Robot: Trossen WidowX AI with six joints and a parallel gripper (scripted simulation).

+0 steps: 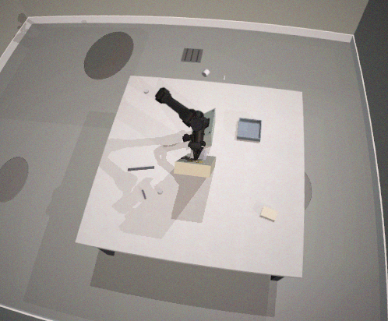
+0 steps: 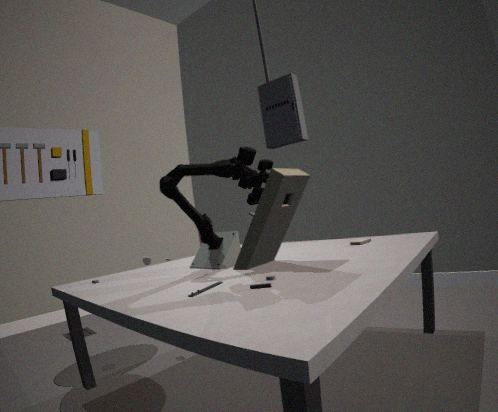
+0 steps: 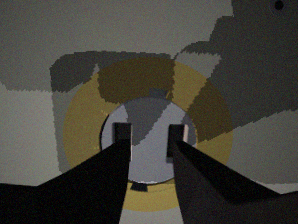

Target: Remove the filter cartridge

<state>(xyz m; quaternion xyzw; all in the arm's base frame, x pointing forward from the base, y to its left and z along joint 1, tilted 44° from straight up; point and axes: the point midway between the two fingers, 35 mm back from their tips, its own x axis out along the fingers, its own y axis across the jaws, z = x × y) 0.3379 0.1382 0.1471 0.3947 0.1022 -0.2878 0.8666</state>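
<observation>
The round filter cartridge is 2 cm ahead of my gripper tip and 1 cm below it. Round my gripper tip: blue-grey tray (41 cm behind, 29 cm to the left, 27 cm below); short dark piece (12 cm ahead, 31 cm to the right, 28 cm below); tan block (15 cm ahead, 44 cm to the left, 27 cm below).
</observation>
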